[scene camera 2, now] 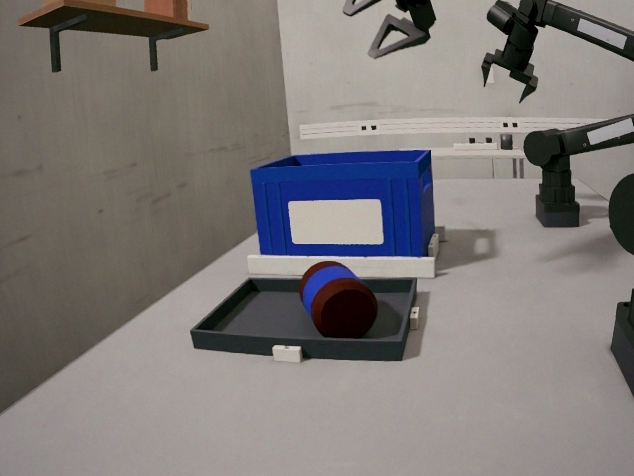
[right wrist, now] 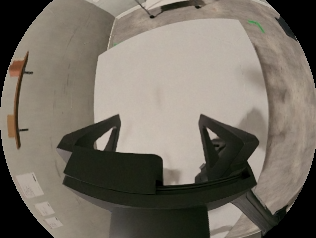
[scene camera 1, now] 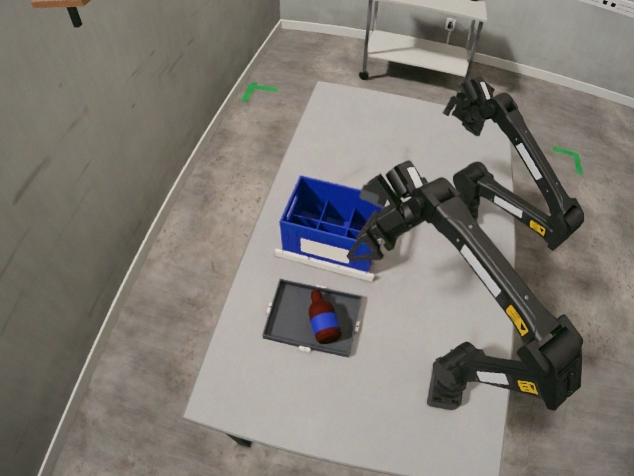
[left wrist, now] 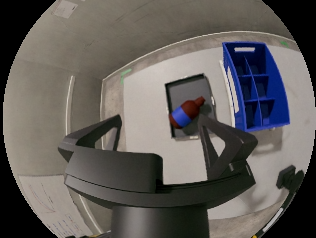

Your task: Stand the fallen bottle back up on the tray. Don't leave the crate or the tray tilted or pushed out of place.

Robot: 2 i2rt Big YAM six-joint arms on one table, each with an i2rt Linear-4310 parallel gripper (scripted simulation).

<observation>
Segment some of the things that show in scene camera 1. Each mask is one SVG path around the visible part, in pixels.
A bottle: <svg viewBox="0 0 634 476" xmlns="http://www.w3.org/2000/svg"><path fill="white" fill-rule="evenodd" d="M313 290L311 292L312 304L309 308L309 318L316 341L320 344L333 343L339 340L342 335L334 307L330 302L322 300L324 298L320 290Z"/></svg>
A blue crate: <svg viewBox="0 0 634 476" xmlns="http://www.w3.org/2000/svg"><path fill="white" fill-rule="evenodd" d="M372 253L366 244L362 243L353 256ZM300 175L279 221L282 250L368 272L370 261L349 261L346 255L356 243L356 237L373 214L373 211L377 211L379 214L381 208L361 200L359 197L360 189Z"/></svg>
A tray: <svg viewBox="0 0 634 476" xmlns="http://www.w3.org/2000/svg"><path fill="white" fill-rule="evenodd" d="M280 278L262 333L263 339L349 357L362 299L361 295ZM313 290L320 290L324 300L329 301L335 309L342 335L339 340L333 343L320 344L316 341L308 314L309 307L312 304L311 292Z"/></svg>
</observation>
